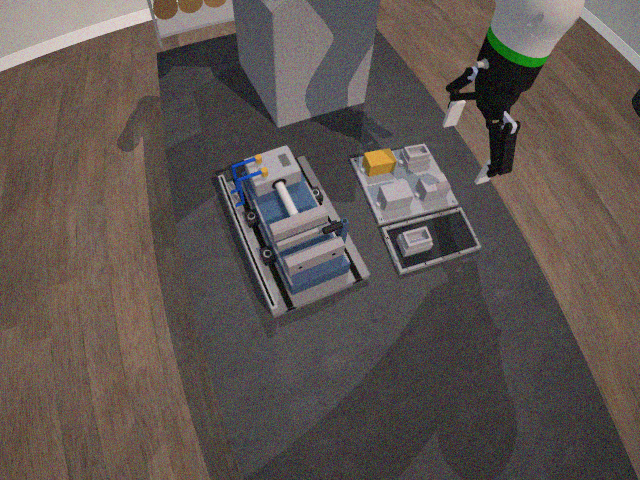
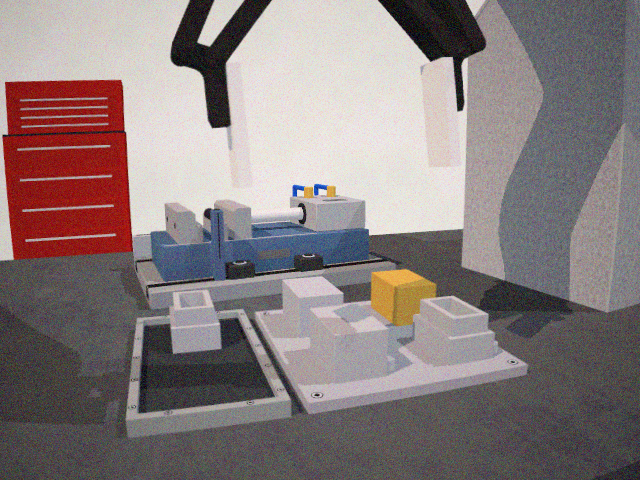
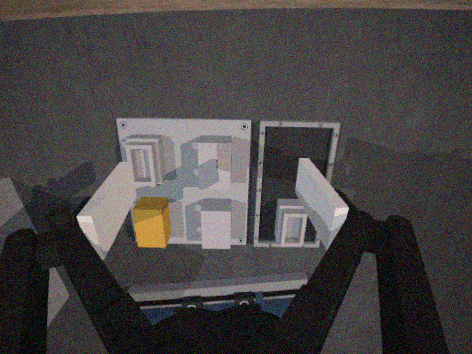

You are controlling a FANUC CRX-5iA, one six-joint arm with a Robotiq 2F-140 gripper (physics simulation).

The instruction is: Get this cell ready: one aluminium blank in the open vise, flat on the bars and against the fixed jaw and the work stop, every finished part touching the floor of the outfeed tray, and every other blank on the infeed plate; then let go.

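Frame: origin at the arm's base, x left, y up, z ahead, level; metres.
Seen in the pictures: gripper, fingertip midpoint: (image 1: 465, 151) (image 2: 350, 175) (image 3: 216, 177).
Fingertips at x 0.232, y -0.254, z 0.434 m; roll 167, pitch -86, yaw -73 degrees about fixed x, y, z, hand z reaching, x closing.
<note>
Pixels of each thing's top centre, then the offset from my fingertips to it. "pt": a spot on its surface instead.
- yellow block, top centre: (image 2: 402, 277) (image 3: 149, 229) (image 1: 380, 157) dx -0.123, dy -0.105, dz -0.098 m
- vise, top centre: (image 2: 256, 199) (image 1: 288, 203) dx -0.344, dy -0.049, dz +0.000 m
- work stop, surface spot: (image 2: 218, 242) (image 1: 346, 230) pt dx -0.255, dy -0.085, dz +0.059 m
- vise's drive block, top centre: (image 2: 326, 198) (image 1: 271, 164) dx -0.352, dy -0.053, dz -0.094 m
My gripper (image 1: 468, 144) (image 2: 341, 167) (image 3: 216, 177) is open and empty, high above the infeed plate (image 1: 452, 200) (image 2: 413, 380) (image 3: 182, 125). Two plain grey blanks stand on the plate: one blank (image 1: 397, 196) (image 2: 312, 302) (image 3: 216, 227) nearer the vise, another blank (image 1: 431, 187) (image 2: 356, 346) (image 3: 215, 160) farther. A pocketed, stepped finished part (image 1: 416, 156) (image 2: 453, 328) (image 3: 143, 162) and a yellow block (image 1: 379, 161) (image 2: 403, 297) (image 3: 151, 223) stand there too. Another finished part (image 1: 415, 241) (image 2: 195, 328) (image 3: 291, 225) stands upright inside the outfeed tray (image 1: 439, 259) (image 2: 206, 419). The vise (image 1: 320, 273) (image 2: 320, 248) is open, with no blank between its jaws.
The work stop (image 1: 343, 227) (image 2: 218, 242) rises at the vise's plate-facing side. Blue bent lines with yellow fittings stand on the vise's drive block (image 1: 279, 167) (image 2: 338, 214). A tall grey block (image 1: 289, 67) (image 2: 480, 155) stands beyond the vise and plate. A red cabinet (image 2: 67, 193) stands behind.
</note>
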